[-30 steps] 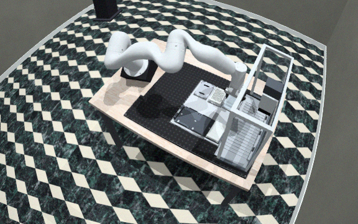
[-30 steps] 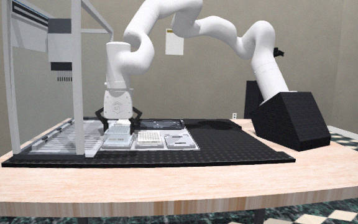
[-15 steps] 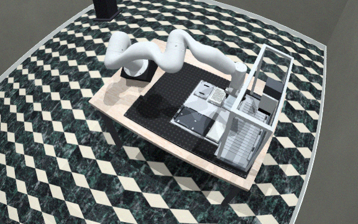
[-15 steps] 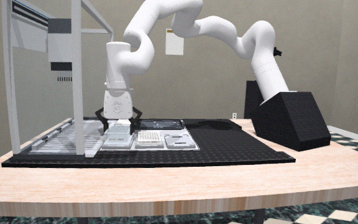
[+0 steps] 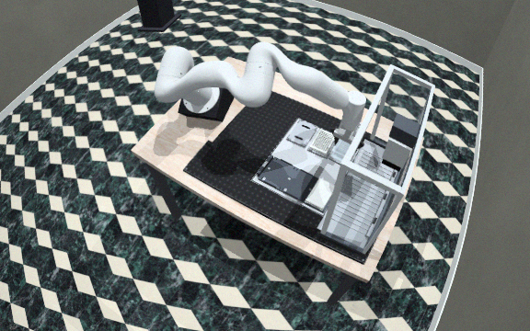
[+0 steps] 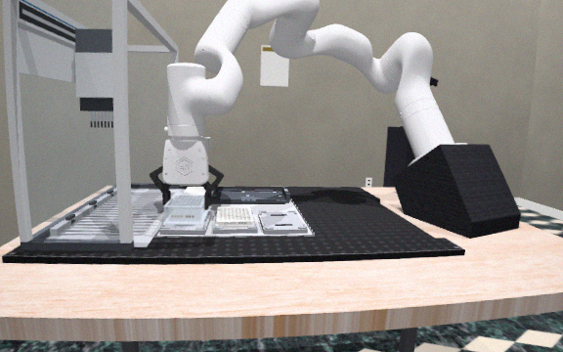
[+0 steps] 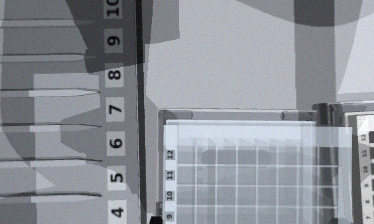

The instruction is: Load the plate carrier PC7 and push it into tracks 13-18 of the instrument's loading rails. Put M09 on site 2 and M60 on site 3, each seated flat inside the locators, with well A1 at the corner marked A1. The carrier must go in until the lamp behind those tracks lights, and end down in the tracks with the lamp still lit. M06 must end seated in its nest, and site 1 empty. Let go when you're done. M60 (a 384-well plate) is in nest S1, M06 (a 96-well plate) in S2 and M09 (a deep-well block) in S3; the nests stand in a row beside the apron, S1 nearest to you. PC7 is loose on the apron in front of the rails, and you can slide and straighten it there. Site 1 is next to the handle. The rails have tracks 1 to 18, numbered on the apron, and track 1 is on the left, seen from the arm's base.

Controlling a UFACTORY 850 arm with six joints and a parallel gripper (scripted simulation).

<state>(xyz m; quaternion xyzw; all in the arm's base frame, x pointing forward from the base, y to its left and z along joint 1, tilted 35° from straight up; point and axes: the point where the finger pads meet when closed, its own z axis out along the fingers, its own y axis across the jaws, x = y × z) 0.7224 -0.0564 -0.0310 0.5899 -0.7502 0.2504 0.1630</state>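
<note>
Right now the nest S3 is 40 mm below my hand. Round my hand: deep-well block M09: 10 mm below; then post: 130 mm ahead, 130 mm to the left, 200 mm above; then nest S1: 220 mm behind, 50 mm to the left, 40 mm below.
</note>
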